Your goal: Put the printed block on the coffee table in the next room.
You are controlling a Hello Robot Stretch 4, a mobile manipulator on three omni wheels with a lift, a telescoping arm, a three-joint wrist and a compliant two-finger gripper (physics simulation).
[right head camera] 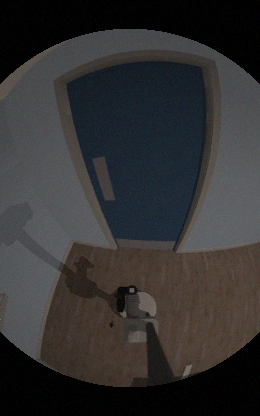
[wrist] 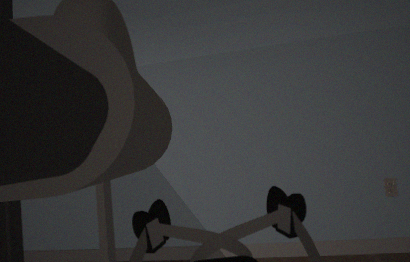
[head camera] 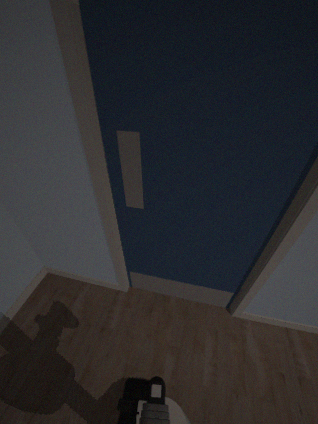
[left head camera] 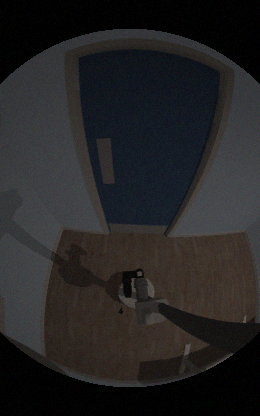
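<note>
My gripper [wrist: 218, 209] is open in the wrist view, its two dark fingertips wide apart, with a pale wall behind them and no object between them. In the head views the wrist shows low over the robot's round base, and the fingers are mostly hidden or too small to make out. The printed block and the coffee table do not show in these views. A blue door [head camera: 200, 150] [left head camera: 150, 125] [right head camera: 140, 135] fills the doorway in front and looks closed, with a pale upright plate [head camera: 132, 170] [left head camera: 105, 161] [right head camera: 103, 178] near its left edge.
The door frame [head camera: 95, 135] [left head camera: 74, 110] [right head camera: 67, 125] meets pale walls on both sides. A wall corner is close on the left. The wood floor [head camera: 200, 360] carries the robot's shadow. In the wrist view a large rounded beige and black shape [wrist: 120, 110] stands at the left, and a wall outlet [wrist: 391, 187] at the right.
</note>
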